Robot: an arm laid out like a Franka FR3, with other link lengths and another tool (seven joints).
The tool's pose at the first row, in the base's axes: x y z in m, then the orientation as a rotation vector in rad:
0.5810 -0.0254 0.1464 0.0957 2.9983 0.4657
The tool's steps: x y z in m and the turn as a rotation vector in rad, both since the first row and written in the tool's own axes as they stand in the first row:
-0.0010 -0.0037 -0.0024 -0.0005 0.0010 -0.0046
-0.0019 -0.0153 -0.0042 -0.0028 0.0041 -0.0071
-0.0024 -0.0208 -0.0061 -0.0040 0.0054 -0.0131
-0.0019 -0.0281 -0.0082 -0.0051 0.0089 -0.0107
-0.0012 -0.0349 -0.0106 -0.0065 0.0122 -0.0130
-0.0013 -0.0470 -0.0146 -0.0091 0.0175 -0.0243
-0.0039 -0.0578 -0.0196 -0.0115 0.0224 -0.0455
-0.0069 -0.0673 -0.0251 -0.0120 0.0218 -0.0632
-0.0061 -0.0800 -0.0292 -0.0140 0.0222 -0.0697
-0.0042 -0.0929 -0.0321 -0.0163 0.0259 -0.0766
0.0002 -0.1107 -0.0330 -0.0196 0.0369 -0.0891
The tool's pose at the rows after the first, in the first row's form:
0.5815 -0.0297 0.1476 0.0885 2.9987 0.4662
0.5817 -0.0414 0.1459 0.0839 3.0009 0.4699
0.5817 -0.0472 0.1461 0.0746 3.0013 0.4713
0.5807 -0.0547 0.1458 0.0773 3.0046 0.4739
0.5794 -0.0619 0.1459 0.0731 3.0072 0.4764
0.5785 -0.0746 0.1460 0.0547 3.0105 0.4801
0.5800 -0.0865 0.1477 0.0214 3.0121 0.4824
0.5819 -0.0974 0.1503 -0.0051 3.0091 0.4811
0.5801 -0.1107 0.1502 -0.0152 3.0080 0.4834
0.5772 -0.1237 0.1488 -0.0266 3.0099 0.4868
0.5720 -0.1405 0.1438 -0.0484 3.0177 0.4924

